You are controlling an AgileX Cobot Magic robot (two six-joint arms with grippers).
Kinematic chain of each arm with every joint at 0, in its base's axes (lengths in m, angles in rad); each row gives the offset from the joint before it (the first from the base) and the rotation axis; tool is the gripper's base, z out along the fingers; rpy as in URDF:
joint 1: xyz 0 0 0.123 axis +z
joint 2: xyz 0 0 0 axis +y
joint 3: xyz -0.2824 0 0.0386 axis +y
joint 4: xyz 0.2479 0 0.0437 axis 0.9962 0 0.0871
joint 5: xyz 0 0 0 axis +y
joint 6: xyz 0.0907 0 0.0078 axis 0.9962 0 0.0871
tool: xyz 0 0 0 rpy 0 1.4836 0
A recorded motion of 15 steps. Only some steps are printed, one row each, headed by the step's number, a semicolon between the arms.
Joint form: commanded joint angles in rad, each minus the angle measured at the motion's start. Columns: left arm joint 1, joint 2, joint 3, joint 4, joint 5, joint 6; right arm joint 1, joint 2, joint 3, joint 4, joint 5, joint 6.
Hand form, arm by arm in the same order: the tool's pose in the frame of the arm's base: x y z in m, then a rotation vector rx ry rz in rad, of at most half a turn. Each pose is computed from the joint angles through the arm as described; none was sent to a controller.
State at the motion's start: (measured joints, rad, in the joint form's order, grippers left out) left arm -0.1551 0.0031 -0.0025 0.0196 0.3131 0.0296; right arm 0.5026 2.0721 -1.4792 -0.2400 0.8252 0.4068
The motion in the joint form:
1: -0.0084 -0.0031 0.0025 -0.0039 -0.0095 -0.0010; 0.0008 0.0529 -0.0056 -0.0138 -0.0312 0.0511
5: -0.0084 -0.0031 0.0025 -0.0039 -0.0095 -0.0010; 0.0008 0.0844 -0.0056 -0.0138 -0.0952 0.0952
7: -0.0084 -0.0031 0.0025 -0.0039 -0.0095 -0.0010; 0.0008 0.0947 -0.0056 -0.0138 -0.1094 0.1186
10: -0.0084 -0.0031 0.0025 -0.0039 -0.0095 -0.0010; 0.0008 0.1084 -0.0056 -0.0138 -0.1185 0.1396
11: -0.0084 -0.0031 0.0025 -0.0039 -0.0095 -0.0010; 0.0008 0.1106 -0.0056 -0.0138 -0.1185 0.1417
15: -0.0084 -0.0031 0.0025 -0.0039 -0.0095 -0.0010; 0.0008 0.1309 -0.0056 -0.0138 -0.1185 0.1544
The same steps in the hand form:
1: 0.0537 -0.0084 0.1856 0.1814 1.7787 -0.0820; 0.3824 0.1919 0.1428 -0.2896 2.8353 -0.1069
5: 0.0537 -0.0084 0.1856 0.1814 1.7787 -0.0820; 0.3871 0.1958 0.1305 -0.2388 2.8150 -0.0653
7: 0.0537 -0.0084 0.1856 0.1814 1.7787 -0.0820; 0.3881 0.1966 0.1263 -0.2090 2.8147 -0.0548
10: 0.0537 -0.0084 0.1856 0.1814 1.7787 -0.0820; 0.3888 0.1971 0.1205 -0.1827 2.8211 -0.0509
11: 0.0537 -0.0084 0.1856 0.1814 1.7787 -0.0820; 0.3888 0.1971 0.1196 -0.1801 2.8232 -0.0518
15: 0.0537 -0.0084 0.1856 0.1814 1.7787 -0.0820; 0.3886 0.1970 0.1107 -0.1656 2.8421 -0.0617

